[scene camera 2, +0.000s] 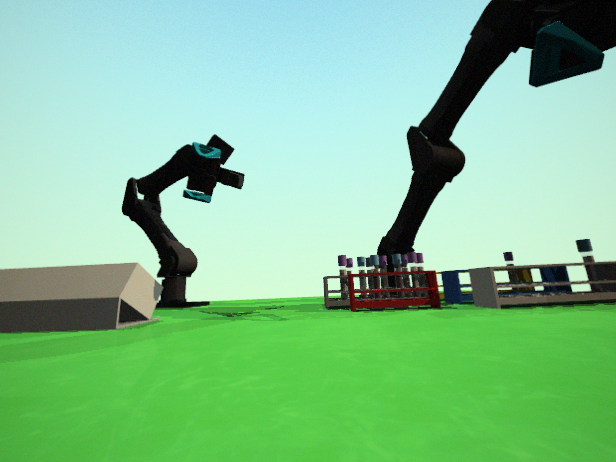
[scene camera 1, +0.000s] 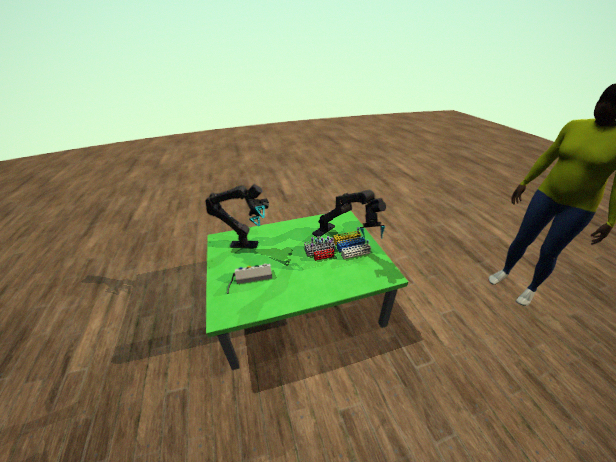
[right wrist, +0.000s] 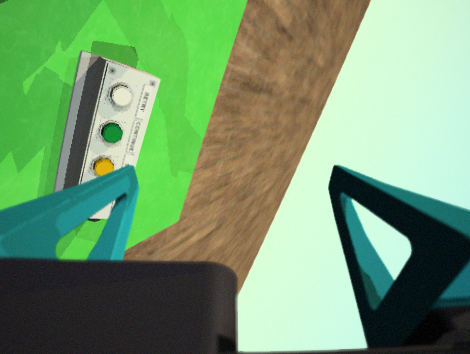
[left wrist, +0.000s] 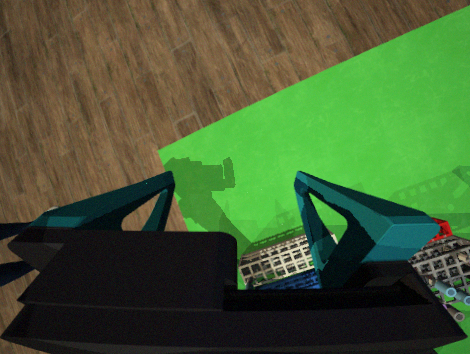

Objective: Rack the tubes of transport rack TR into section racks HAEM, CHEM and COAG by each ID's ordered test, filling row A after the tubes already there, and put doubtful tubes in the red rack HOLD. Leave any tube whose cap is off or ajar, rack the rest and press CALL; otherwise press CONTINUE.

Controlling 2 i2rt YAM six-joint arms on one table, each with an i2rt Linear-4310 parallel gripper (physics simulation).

Labels:
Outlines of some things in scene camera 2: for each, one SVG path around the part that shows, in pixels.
My left gripper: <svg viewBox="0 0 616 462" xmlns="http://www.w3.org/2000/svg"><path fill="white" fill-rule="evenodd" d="M616 0L590 0L544 21L541 29L536 34L536 40L533 39L535 48L531 51L529 85L537 88L601 69L605 56L603 52L616 47Z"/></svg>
My right gripper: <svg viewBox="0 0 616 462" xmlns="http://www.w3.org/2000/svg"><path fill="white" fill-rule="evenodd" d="M193 142L188 166L189 175L186 186L188 190L183 191L183 197L210 203L221 150Z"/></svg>

